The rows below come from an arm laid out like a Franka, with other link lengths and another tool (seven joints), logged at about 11 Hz.
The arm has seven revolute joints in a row. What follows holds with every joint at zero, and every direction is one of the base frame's.
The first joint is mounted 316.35 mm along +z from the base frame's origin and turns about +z.
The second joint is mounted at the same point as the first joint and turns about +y.
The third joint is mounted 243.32 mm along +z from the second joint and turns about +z.
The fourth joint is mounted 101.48 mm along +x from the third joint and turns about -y.
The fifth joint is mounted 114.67 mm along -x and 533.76 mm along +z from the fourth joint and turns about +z.
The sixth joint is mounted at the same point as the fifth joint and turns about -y.
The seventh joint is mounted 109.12 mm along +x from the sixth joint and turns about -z.
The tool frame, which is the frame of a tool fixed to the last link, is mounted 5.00 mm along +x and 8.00 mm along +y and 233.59 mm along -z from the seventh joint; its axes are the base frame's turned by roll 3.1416, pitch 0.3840 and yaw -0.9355 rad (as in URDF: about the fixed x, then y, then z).
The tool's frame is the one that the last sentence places.
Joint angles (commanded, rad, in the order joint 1, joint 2, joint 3, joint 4, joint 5, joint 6, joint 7), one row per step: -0.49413, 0.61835, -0.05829, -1.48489, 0.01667, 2.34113, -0.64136; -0.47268, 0.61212, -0.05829, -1.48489, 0.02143, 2.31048, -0.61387; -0.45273, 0.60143, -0.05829, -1.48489, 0.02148, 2.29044, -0.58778; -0.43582, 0.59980, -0.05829, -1.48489, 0.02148, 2.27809, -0.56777; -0.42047, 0.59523, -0.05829, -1.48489, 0.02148, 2.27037, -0.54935; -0.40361, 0.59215, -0.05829, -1.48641, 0.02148, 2.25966, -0.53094; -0.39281, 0.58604, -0.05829, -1.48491, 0.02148, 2.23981, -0.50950; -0.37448, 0.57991, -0.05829, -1.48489, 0.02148, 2.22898, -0.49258; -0.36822, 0.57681, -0.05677, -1.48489, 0.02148, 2.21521, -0.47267; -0.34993, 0.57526, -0.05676, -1.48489, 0.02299, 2.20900, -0.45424
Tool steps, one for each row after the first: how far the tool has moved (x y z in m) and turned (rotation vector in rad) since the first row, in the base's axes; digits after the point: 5 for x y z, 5 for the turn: 0.00610, 0.01941, 0.00084, 0.02144, 0.01503, -0.00826; 0.01359, 0.03588, 0.00737, 0.03124, 0.01977, -0.01412; 0.01893, 0.05022, 0.00698, 0.03981, 0.02697, -0.01702; 0.02482, 0.06269, 0.00992, 0.04456, 0.02774, -0.01981; 0.02970, 0.07707, 0.01006, 0.05175, 0.03409, -0.02128; 0.03197, 0.08675, 0.01359, 0.06081, 0.04283, -0.03188; 0.03802, 0.10198, 0.01749, 0.06553, 0.04563, -0.03035; 0.03888, 0.10914, 0.01824, 0.07386, 0.05313, -0.04271; 0.04453, 0.12458, 0.01875, 0.07948, 0.05558, -0.04335
